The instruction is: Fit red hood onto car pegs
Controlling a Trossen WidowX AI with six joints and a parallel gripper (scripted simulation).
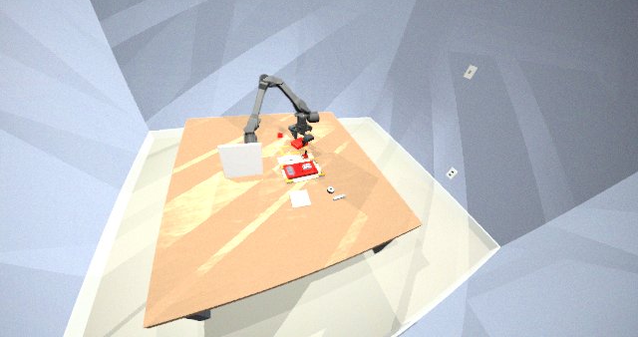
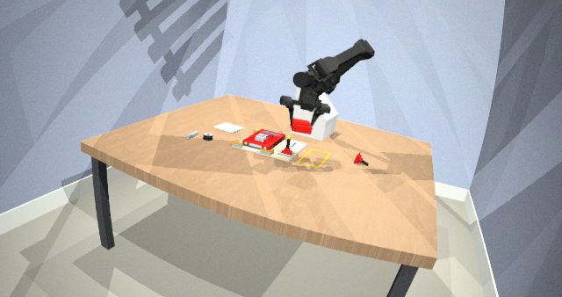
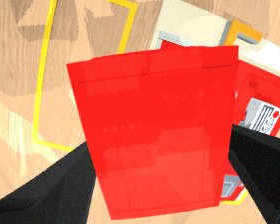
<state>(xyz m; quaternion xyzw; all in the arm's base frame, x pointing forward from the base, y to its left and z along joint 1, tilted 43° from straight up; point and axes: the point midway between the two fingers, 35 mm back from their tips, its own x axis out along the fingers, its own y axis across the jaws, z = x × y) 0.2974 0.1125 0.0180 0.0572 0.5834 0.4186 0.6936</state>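
Now: gripper tip 30 mm short of the engine block, 140 mm to the left of it and 80 mm above it. Round my gripper tip: red hood: 10 mm above.
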